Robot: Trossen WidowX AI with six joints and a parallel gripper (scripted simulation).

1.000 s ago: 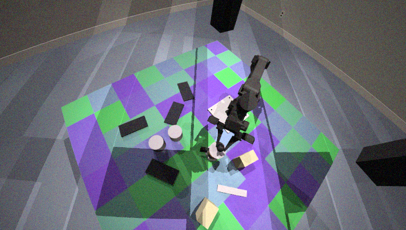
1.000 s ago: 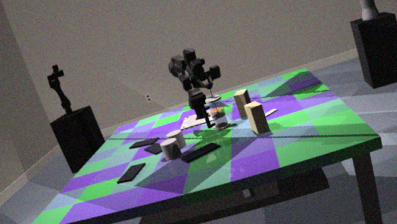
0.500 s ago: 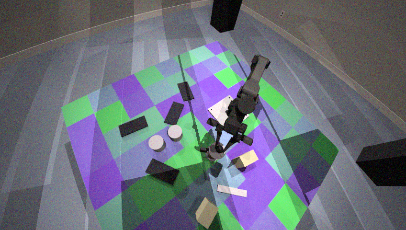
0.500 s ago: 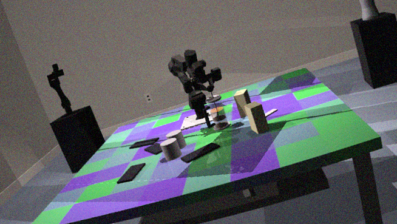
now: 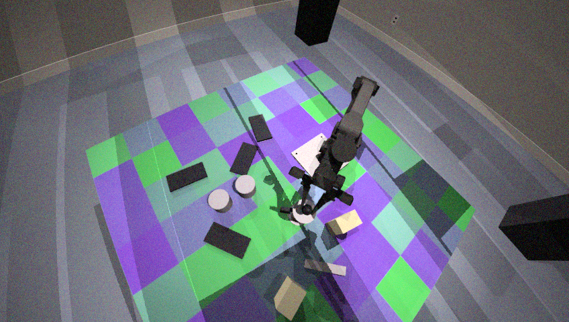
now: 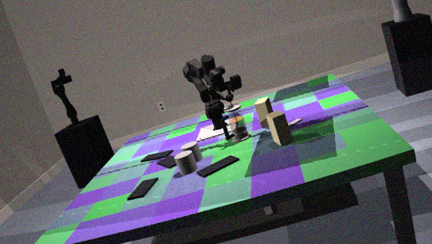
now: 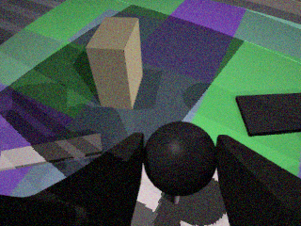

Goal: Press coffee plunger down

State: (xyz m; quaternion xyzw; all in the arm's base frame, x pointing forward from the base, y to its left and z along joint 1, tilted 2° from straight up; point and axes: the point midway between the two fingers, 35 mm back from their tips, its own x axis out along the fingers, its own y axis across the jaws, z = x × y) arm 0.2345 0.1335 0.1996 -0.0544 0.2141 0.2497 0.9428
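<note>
Now: the coffee press 9 cm below my gripper tip and 2 cm to the right of it.
</note>
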